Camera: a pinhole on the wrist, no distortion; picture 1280 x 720 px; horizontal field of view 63.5 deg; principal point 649.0 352.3 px. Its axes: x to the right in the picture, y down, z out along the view. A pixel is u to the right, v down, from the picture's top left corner.
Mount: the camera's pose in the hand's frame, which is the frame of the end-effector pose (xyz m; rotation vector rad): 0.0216 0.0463 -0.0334 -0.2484 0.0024 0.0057
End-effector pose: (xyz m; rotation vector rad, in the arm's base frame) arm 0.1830 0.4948 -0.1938 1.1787 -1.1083 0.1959
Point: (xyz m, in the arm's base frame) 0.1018 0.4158 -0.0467
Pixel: 1221.0 549.1
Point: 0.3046 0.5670 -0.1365
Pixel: behind the camera
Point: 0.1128 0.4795 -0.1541
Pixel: 413.4 304.1
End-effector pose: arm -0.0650 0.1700 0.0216 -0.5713 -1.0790 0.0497
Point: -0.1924 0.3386 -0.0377
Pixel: 252.4 582.4
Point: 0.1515 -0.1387 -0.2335
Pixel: behind the camera
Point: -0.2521 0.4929 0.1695
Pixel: 932.7 407.3
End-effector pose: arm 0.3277 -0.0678 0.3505 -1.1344 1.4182 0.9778
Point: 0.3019 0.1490 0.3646
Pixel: 359.6 215.9
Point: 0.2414 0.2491 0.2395
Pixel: 784.5 420.2
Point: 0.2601 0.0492 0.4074
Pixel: outside the picture
